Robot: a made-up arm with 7 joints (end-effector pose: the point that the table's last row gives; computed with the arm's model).
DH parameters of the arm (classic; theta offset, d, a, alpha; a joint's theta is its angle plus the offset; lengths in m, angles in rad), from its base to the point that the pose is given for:
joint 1: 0 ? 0 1.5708
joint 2: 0 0.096 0 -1.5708
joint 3: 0 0.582 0.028 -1.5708
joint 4: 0 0.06 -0.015 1.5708
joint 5: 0 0.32 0 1.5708
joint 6: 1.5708 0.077 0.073 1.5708
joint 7: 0 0.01 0 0
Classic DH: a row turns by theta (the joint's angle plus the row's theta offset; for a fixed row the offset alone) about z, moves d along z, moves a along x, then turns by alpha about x.
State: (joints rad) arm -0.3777 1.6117 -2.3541 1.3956 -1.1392 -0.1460 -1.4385
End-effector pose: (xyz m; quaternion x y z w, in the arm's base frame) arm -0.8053 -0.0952 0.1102 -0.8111 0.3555 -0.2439 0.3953
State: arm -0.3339 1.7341 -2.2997 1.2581 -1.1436 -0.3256 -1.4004
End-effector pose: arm -0.8006 -0.1173 0.0434 -0.7692 0.3563 -0.2812 0.4498
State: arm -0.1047 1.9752 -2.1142 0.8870 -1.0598 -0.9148 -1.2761
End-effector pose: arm -0.7405 -0.2357 -0.0739 -0.6173 0.2882 -0.3780 0.6269
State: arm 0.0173 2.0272 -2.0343 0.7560 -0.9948 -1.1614 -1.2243
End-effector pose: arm -0.7027 -0.2966 -0.0890 -0.5547 0.2278 -0.4022 0.6919
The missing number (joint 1, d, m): 0.415
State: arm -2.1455 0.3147 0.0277 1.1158 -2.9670 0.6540 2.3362
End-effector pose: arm -0.0197 -0.1345 1.2376 -0.0831 -0.0139 0.1646 0.9828
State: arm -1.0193 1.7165 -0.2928 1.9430 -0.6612 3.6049 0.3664
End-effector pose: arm -0.4578 0.3804 0.5958 -0.4335 0.6072 0.5169 0.4197
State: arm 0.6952 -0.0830 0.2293 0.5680 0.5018 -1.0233 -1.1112
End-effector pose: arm 0.2652 0.2121 1.2225 -0.3328 -0.9300 0.0330 0.1527
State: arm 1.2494 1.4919 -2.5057 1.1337 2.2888 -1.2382 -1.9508
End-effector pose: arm 0.1692 -0.8347 0.3062 0.1287 -0.1972 -0.9716 0.0219
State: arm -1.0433 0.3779 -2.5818 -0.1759 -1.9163 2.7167 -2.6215
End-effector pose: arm -0.2182 0.0718 1.2319 -0.0365 -0.4870 0.5525 0.6754
